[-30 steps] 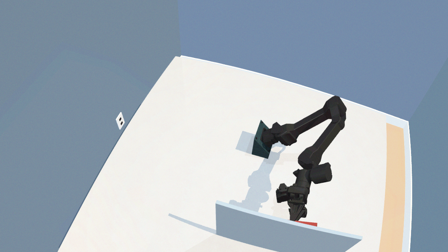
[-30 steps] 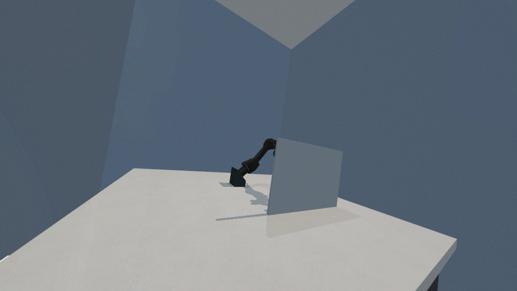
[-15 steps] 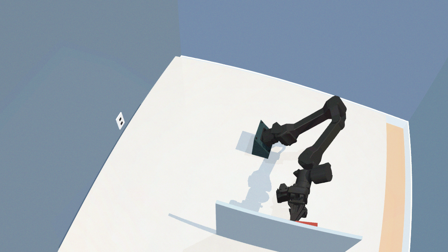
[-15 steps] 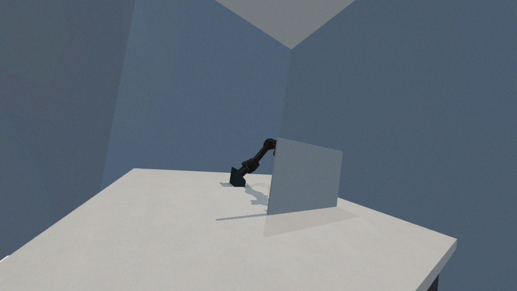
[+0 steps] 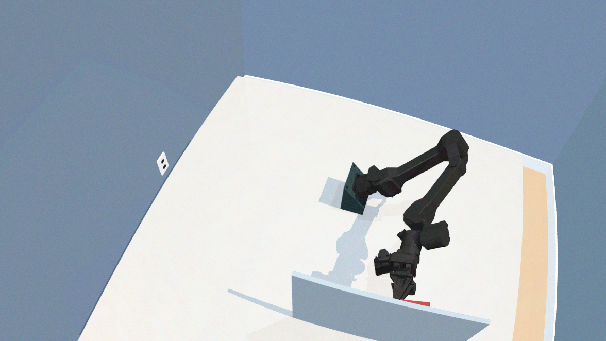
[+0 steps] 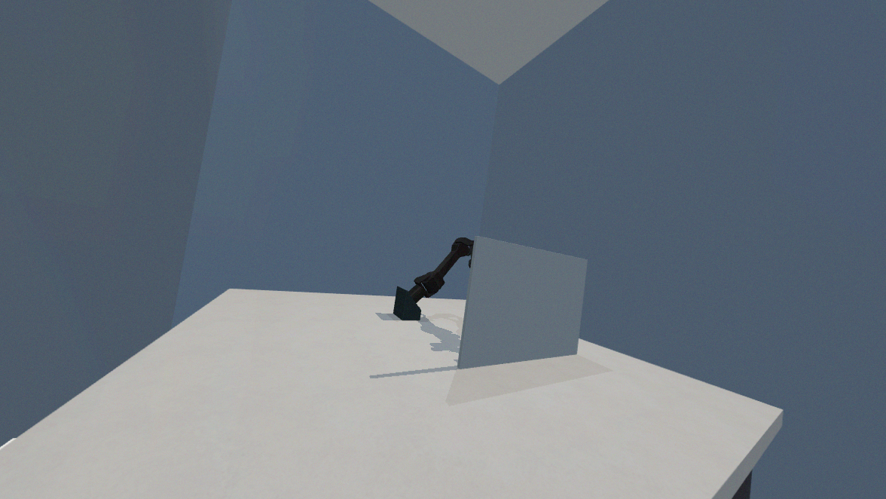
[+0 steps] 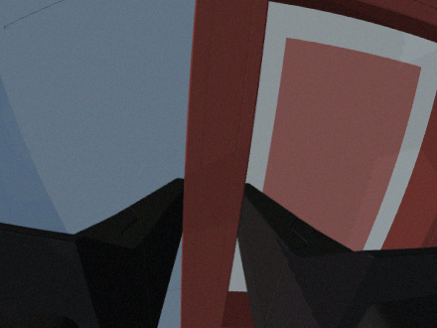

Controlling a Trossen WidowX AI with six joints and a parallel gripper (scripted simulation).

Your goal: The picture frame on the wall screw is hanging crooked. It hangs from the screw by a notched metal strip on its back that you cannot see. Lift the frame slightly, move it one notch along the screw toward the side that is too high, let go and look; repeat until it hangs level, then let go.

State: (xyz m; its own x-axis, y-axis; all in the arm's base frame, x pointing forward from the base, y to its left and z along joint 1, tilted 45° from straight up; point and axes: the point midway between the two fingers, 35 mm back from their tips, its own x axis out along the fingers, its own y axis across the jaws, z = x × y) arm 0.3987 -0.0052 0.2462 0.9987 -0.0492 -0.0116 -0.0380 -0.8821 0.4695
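My gripper tip is 1 cm short of the picture frame, 1 cm to the right of it and 5 cm above it. The rest, counted from my gripper tip: wall panel: 2 cm ahead, 1 cm to the right, 7 cm below.
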